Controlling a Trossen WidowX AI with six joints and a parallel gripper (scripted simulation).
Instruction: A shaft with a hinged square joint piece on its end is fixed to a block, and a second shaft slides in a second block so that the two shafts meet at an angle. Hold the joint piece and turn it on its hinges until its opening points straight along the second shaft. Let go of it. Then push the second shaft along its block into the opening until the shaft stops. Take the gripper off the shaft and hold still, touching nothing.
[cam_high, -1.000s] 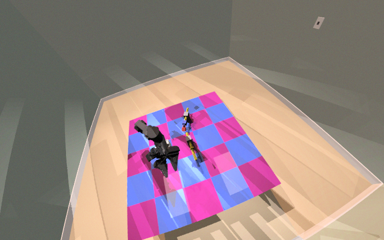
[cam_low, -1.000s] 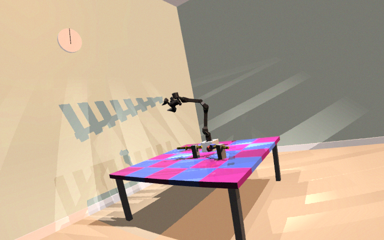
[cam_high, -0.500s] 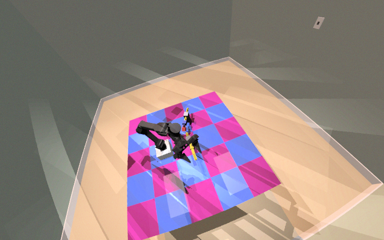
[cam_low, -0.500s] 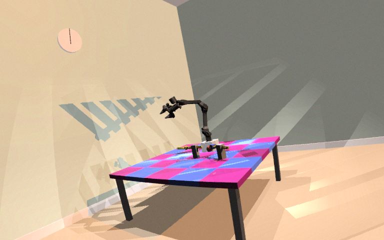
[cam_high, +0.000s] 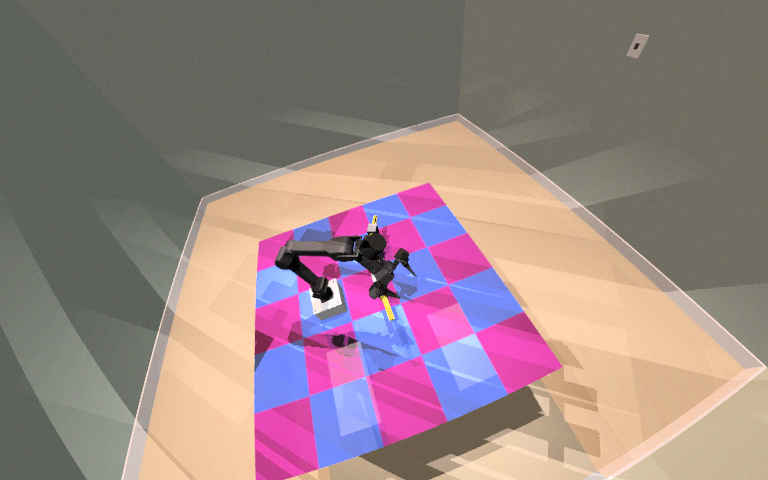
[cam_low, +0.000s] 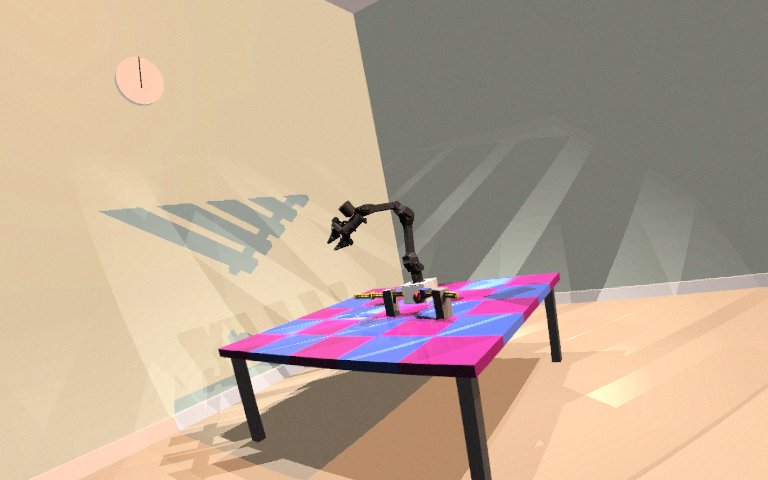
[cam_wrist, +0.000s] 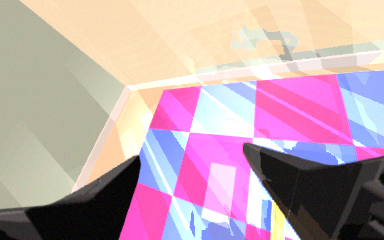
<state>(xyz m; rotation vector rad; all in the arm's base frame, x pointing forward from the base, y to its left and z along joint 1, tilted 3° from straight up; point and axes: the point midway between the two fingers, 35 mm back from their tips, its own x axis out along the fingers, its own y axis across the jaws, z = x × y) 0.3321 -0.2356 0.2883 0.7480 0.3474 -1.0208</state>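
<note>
Right now the red-orange joint piece is 390 mm to the left of my gripper tip, 300 mm below it and 70 mm behind it.
</note>
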